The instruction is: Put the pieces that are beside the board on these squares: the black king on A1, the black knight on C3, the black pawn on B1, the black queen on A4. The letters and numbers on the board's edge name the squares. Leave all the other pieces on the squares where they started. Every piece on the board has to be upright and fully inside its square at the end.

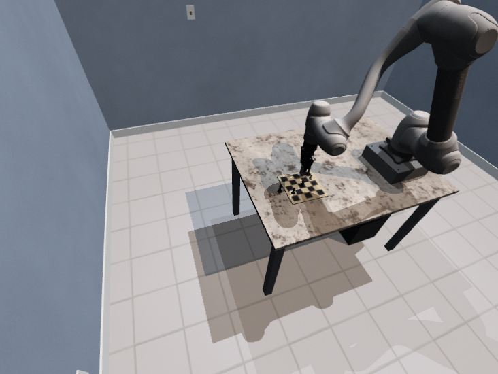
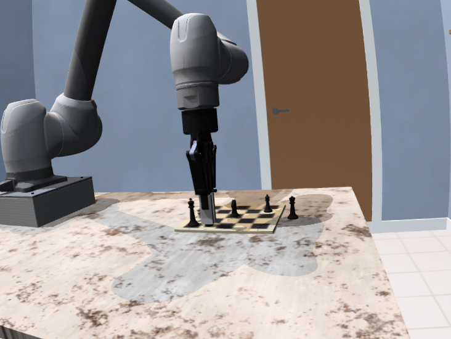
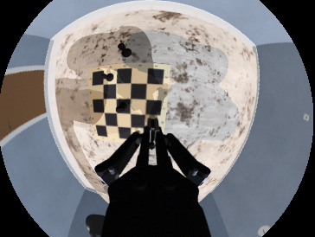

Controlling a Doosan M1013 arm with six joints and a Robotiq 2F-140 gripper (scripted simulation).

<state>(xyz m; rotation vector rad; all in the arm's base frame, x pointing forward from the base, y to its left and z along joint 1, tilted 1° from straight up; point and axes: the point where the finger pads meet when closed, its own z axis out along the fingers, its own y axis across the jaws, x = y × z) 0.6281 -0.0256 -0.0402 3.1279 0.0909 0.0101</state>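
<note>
Right now the black pawn is 30 mm below my hand. Also, from my hand: black king: 40 mm behind, 10 mm below; small chessboard: 80 mm to the left, 40 mm below, 30 mm ahead; white pawn: 40 mm to the left, 40 mm behind, 30 mm below.
</note>
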